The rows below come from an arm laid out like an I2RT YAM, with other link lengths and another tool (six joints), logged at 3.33 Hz.
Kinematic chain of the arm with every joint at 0, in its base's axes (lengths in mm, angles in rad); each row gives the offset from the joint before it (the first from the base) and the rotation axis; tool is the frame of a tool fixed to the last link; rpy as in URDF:
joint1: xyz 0 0 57.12 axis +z
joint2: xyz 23.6 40 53.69 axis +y
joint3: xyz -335.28 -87.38 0 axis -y
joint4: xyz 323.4 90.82 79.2 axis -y
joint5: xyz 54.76 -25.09 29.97 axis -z
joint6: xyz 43.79 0 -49.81 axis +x
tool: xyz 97 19 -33 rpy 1.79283 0.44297 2.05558
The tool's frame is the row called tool.
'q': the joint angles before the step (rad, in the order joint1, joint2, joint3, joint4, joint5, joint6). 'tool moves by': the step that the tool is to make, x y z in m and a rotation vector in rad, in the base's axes. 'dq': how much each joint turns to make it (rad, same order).
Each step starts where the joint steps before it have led.
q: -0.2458 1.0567 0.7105 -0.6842 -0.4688 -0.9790
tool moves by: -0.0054 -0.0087 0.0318 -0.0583 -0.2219 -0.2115
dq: 0.0186 -0.2153 -0.0514 0.1391 0.1505 0.1880
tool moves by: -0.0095 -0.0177 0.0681 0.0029 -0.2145 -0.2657
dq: -0.0011 -0.1457 0.0799 0.0278 0.1896 0.1961
